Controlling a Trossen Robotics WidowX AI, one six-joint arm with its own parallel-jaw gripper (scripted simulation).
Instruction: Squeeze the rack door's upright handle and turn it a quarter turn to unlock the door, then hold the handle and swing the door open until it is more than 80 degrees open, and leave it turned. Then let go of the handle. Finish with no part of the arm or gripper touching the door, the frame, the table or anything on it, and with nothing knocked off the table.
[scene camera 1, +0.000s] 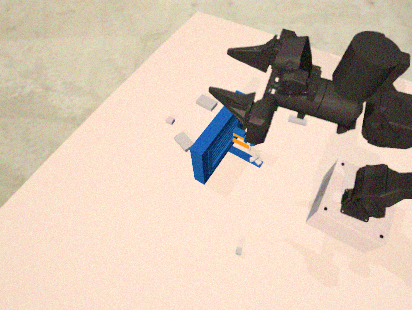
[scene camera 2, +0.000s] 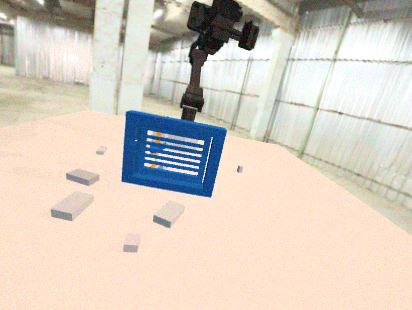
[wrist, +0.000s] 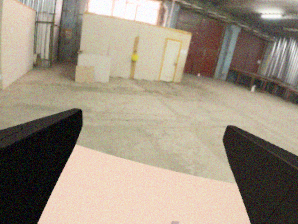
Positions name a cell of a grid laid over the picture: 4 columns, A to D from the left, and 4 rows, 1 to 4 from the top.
Labels:
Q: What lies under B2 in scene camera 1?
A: A blue rack.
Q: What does the gripper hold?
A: Nothing.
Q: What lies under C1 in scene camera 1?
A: The gripper.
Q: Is the gripper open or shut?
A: Open.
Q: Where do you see the gripper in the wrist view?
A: C3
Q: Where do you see the gripper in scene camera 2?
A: C1

